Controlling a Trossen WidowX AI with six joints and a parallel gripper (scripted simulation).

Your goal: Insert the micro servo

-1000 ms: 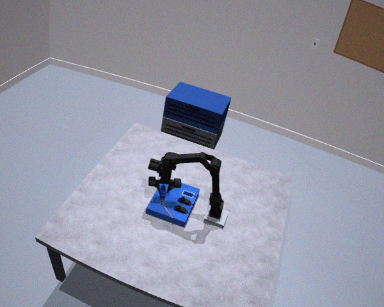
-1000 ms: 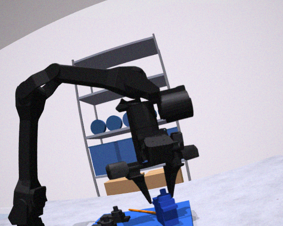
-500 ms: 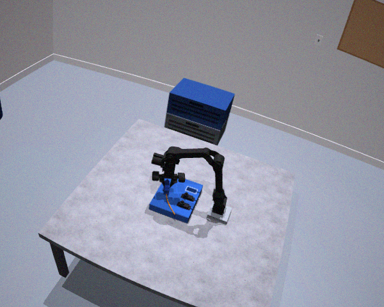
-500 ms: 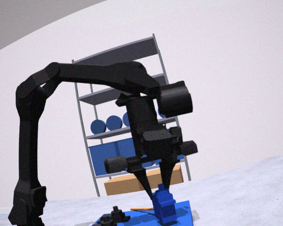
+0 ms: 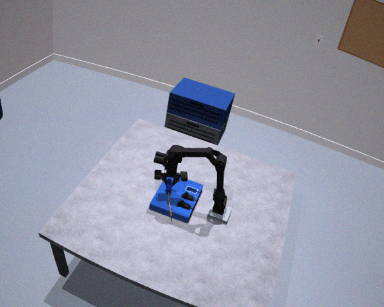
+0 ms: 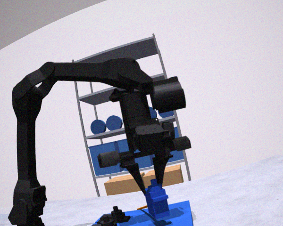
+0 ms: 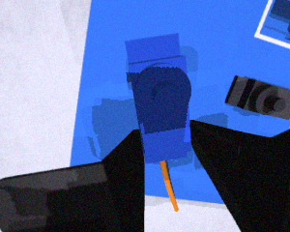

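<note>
My gripper tip is 100 mm above the blue deck, 30 mm to the left of it and 10 mm past it.
</note>
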